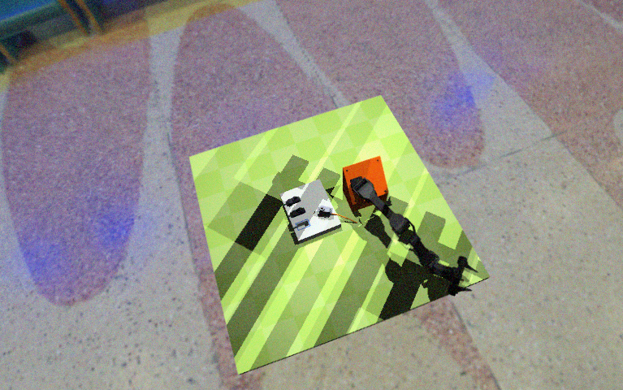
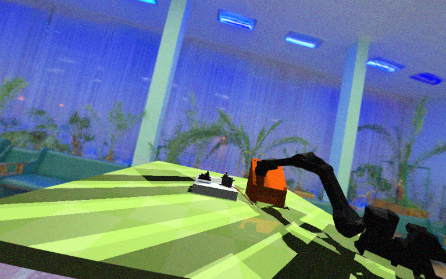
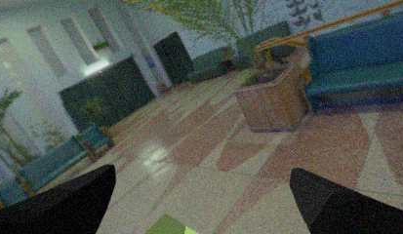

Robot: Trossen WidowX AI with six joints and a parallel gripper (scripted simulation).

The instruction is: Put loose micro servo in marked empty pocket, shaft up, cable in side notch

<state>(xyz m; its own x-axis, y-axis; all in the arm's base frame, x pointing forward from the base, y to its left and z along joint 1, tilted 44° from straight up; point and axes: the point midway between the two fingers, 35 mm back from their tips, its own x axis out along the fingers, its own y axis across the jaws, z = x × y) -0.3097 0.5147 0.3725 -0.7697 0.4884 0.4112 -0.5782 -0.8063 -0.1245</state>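
The white robot deck is 660 mm to the right of my gripper tip, 560 mm ahead of it and 50 mm below it.
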